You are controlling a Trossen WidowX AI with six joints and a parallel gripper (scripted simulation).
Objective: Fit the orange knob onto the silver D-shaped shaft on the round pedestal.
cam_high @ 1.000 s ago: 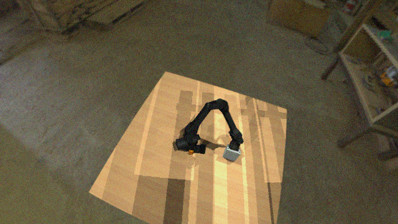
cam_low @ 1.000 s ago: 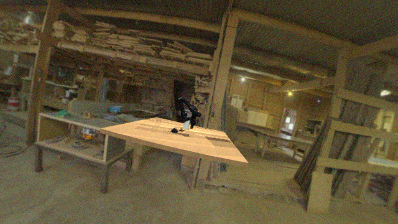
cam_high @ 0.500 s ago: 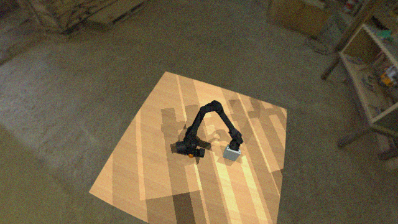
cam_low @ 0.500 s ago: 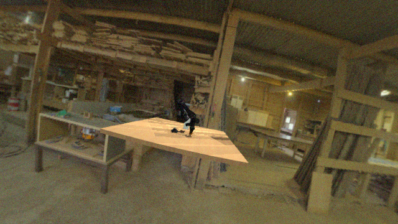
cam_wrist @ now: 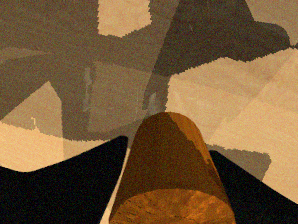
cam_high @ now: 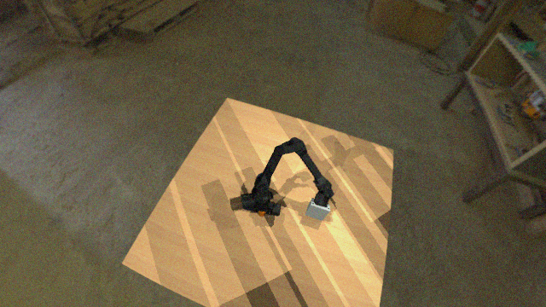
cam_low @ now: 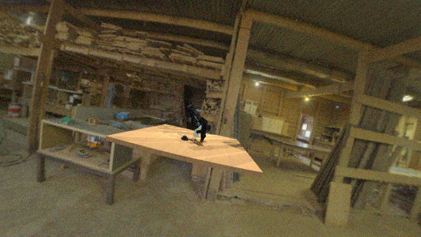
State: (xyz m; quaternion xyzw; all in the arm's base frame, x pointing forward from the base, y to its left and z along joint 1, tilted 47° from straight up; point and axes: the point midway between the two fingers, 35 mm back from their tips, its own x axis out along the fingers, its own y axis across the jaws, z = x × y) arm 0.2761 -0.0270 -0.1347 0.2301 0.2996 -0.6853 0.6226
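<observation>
Right now my gripper tip is 30 mm below the orange knob. Round my gripper tip: dark pedestal 200 mm to the right, 50 mm ahead, 20 mm above.
</observation>
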